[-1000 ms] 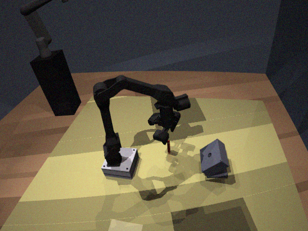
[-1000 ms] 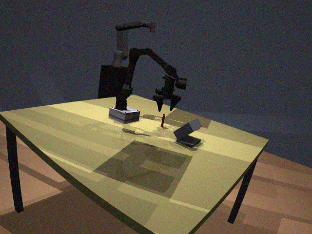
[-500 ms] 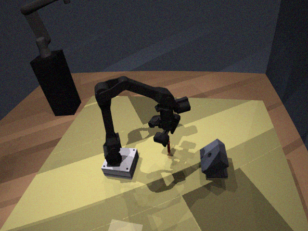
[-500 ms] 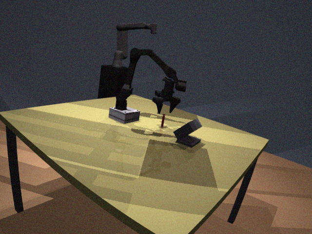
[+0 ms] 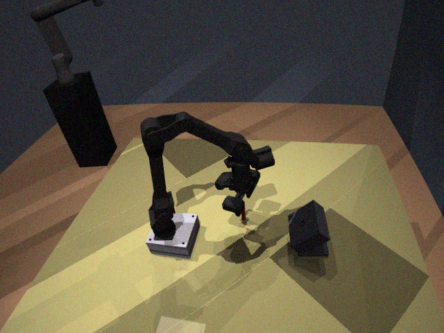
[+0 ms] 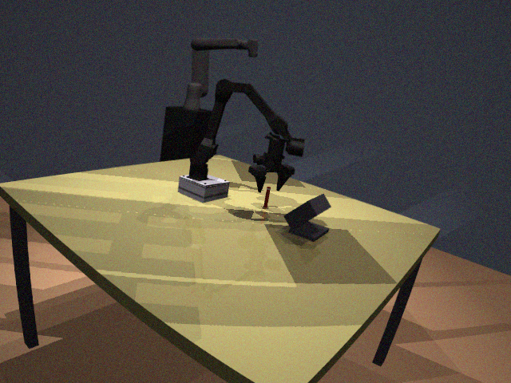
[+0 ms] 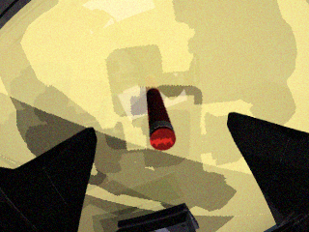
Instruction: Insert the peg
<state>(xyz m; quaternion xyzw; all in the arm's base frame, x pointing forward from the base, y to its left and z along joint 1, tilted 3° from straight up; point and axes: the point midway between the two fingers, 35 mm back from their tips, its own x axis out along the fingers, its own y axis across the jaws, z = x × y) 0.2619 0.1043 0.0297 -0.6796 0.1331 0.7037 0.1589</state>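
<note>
My gripper tip is now 10 mm above the red peg. Round my gripper tip: sloped panel 200 mm ahead, 110 mm to the right, 10 mm above.
</note>
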